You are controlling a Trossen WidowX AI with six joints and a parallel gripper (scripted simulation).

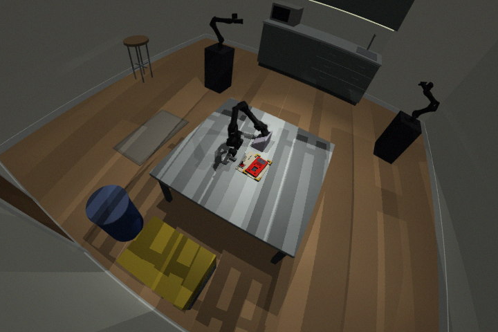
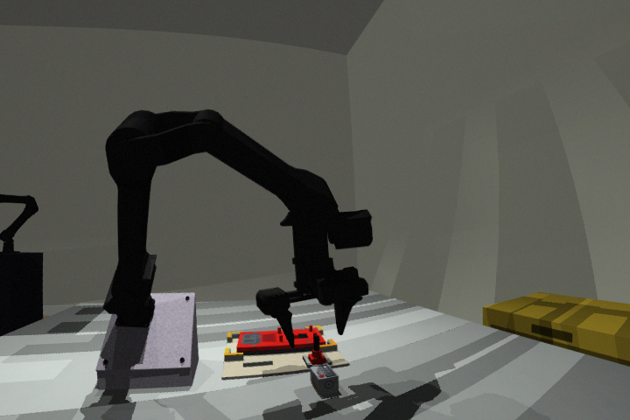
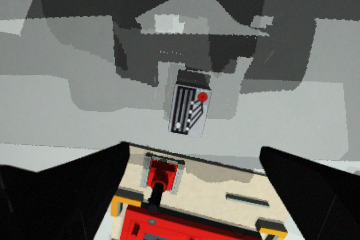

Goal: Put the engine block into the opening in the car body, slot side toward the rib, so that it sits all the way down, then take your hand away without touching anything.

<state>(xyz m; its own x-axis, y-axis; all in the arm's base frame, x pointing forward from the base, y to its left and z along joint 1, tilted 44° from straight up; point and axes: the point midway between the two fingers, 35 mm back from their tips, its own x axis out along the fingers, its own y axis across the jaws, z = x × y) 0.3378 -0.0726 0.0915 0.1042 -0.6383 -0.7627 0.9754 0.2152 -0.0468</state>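
Right now the engine block is 1 cm ahead of my gripper tip, 1 cm to the right of it and 7 cm below it. Also, from my gripper tip: grey holder (2 cm ahead, 9 cm to the left, 5 cm below).
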